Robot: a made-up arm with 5 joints.
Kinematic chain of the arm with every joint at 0, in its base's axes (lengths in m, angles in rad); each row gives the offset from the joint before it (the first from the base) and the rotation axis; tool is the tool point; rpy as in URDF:
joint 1: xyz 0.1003 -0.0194 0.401 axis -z
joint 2: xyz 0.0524 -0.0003 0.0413 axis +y
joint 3: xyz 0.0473 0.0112 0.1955 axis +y
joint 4: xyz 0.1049 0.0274 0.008 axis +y
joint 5: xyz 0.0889 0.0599 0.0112 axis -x
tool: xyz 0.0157 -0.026 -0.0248 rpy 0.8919 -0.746 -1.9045
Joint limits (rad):
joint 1: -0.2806..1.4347
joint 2: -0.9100..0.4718
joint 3: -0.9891..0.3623
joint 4: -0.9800..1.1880
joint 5: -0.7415..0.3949
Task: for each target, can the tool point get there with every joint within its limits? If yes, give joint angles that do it. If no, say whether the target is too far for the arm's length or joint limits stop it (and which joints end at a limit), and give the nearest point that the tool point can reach.
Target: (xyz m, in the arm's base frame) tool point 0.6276 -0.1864 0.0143
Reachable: no: too far | nearest point 0.4096 -0.1174 0.4276 | short by 0.472 m
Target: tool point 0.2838 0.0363 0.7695
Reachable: yes | joints 0.0575 -0.4027 -0.0024 -0.5141 0.2921
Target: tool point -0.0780 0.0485 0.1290
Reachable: no: joint limits stop it (at a limit: joint 1, joint 2, joint 3, joint 4, joint 5) | nearest point 0.2583 0.1258 0.4392 | short by 0.464 m
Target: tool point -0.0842 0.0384 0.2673
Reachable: no: joint limits stop it (at a limit: joint 1, joint 2, joint 3, joint 4, joint 5) | nearest point 0.2583 0.1258 0.4392 | short by 0.393 m
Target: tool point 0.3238 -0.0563 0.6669
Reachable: yes | joints 0.4642 -0.4219 0.0995 0.3919 0.2388
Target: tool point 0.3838 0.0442 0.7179
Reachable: yes | joints 0.0965 0.0056 -0.7975 0.5666 -0.5975
